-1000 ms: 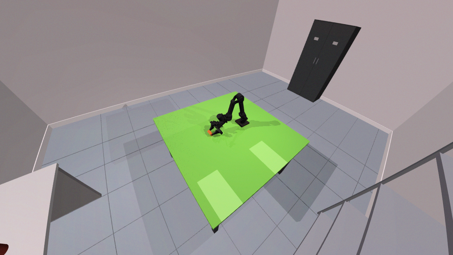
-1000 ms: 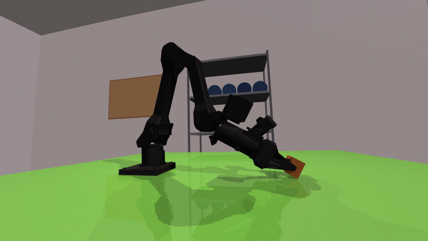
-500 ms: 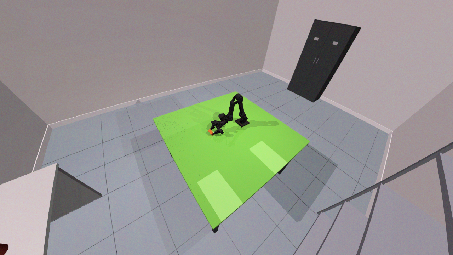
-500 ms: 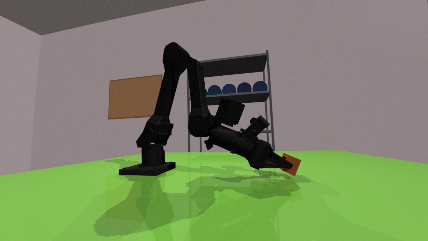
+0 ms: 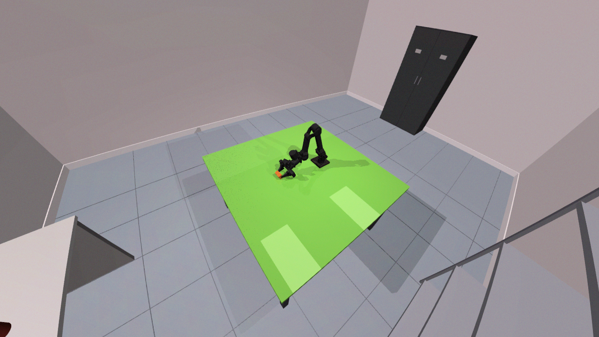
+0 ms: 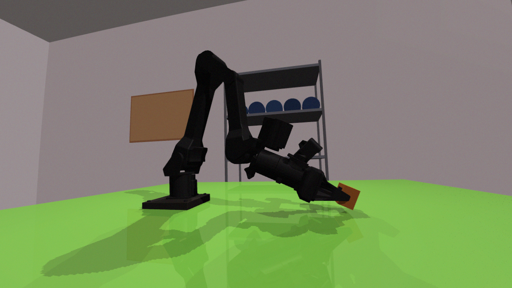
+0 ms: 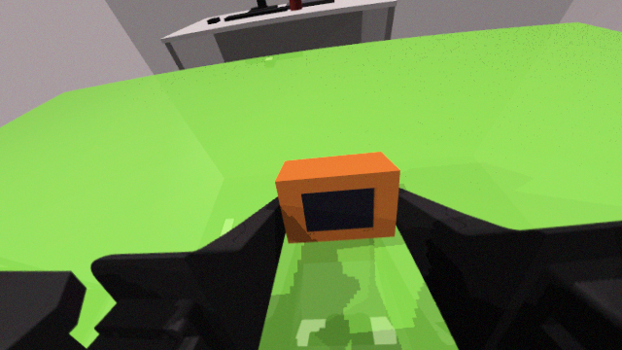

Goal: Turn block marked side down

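The orange block lies 1 cm behind my gripper tip.
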